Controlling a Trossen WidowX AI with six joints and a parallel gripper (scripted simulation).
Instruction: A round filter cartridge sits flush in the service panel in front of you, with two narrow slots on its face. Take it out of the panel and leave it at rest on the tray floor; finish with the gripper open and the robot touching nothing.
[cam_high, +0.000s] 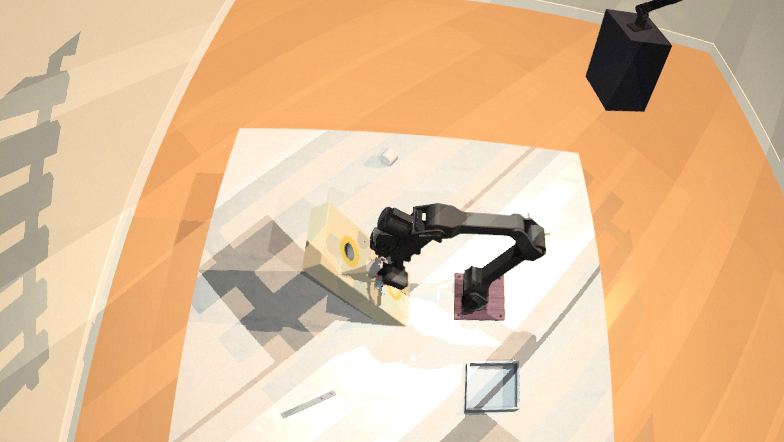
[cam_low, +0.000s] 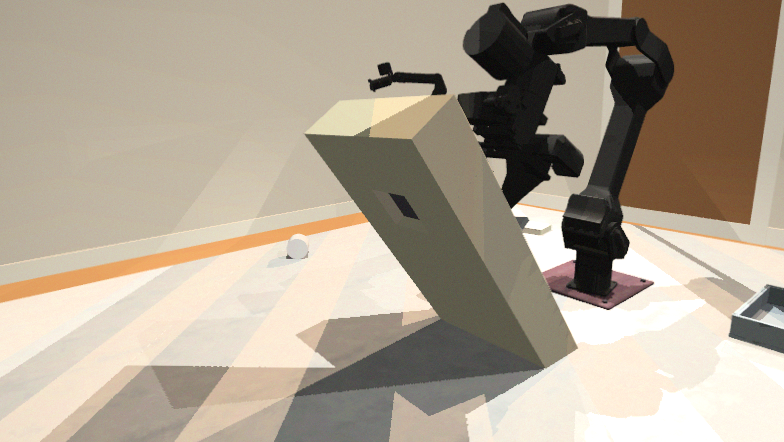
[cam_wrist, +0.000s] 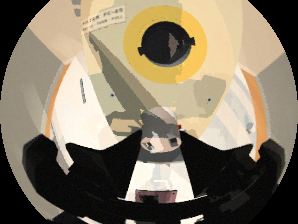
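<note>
Now: gripper tip 4 cm short of the service panel, 2 cm above it and 1 cm to the left of it. Also, from my gripper tip: round filter cartridge (right at my gripper tip); then cream block (56 cm behind, 19 cm to the right, 17 cm below); then grey tray (34 cm to the left, 27 cm behind, 16 cm below).
</note>
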